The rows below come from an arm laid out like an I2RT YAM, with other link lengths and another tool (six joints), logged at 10 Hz.
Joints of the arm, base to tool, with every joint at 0 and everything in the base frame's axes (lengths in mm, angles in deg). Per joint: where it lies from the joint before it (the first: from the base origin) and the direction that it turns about. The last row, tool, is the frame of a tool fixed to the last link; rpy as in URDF.
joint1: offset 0.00 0.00 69.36 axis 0 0 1
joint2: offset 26.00 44.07 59.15 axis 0 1 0
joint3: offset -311.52 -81.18 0.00 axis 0 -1 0
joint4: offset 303.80 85.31 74.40 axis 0 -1 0
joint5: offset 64.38 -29.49 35.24 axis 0 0 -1
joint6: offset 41.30 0.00 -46.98 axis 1 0 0
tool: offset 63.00 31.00 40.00 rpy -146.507 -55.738 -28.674
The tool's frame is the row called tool.
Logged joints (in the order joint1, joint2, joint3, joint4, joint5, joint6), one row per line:
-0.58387, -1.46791, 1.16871, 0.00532, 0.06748, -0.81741
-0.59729, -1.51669, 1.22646, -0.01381, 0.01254, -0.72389
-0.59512, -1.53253, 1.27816, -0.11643, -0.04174, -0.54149
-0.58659, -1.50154, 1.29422, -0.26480, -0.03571, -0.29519
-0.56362, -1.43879, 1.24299, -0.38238, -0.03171, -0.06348
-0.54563, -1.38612, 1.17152, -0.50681, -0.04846, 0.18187
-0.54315, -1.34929, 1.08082, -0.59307, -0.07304, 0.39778
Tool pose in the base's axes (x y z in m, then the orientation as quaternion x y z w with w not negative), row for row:
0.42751, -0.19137, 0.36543, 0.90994, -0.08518, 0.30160, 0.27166
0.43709, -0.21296, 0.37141, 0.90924, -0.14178, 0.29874, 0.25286
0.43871, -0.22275, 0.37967, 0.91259, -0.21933, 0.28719, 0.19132
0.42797, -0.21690, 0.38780, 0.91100, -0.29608, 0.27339, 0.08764
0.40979, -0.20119, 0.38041, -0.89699, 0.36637, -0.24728, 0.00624
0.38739, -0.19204, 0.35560, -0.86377, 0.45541, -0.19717, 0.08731
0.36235, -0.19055, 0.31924, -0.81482, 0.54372, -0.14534, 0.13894
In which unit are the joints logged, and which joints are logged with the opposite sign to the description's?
The joints are logged in radians. Opposite sign: joint2, joint5.
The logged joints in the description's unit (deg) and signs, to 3 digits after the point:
-33.453, 84.105, 66.962, 0.305, -3.866, -46.834
-34.222, 86.900, 70.271, -0.791, -0.718, -41.476
-34.098, 87.808, 73.233, -6.671, 2.392, -31.025
-33.609, 86.032, 74.153, -15.172, 2.046, -16.913
-32.293, 82.437, 71.218, -21.909, 1.817, -3.637
-31.262, 79.419, 67.123, -29.038, 2.777, 10.420
-31.120, 77.309, 61.926, -33.980, 4.185, 22.791

